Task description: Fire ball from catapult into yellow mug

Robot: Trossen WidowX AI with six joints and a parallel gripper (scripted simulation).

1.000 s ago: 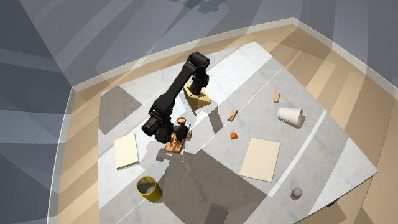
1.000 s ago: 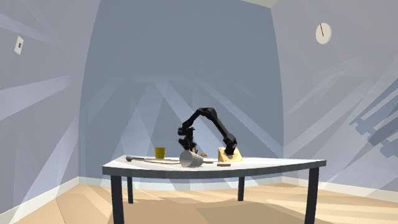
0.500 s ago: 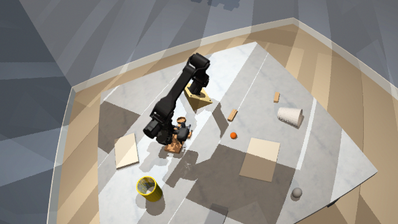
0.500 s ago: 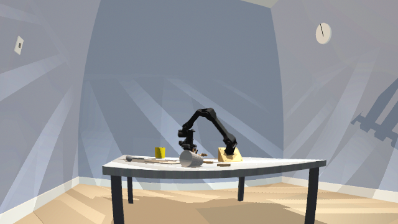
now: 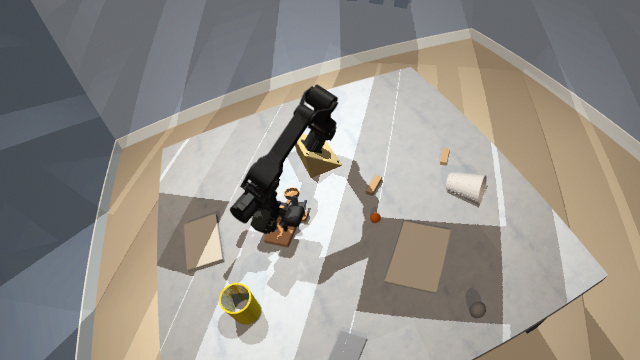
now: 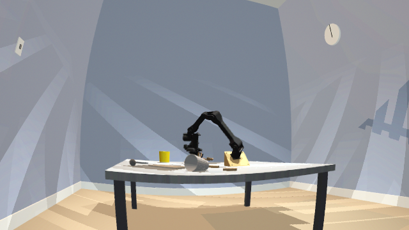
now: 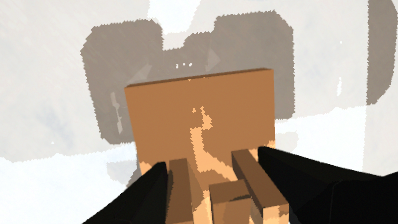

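Right now my gripper tip is 12 cm short of the orange ball, 27 cm to the right of it and 2 cm above it. From my gripper tip the other things lie so: catapult (4 cm behind, 6 cm to the left, 2 cm above); then yellow mug (20 cm ahead, 19 cm to the right); then flat tan board (30 cm ahead, 31 cm to the left, 3 cm below).
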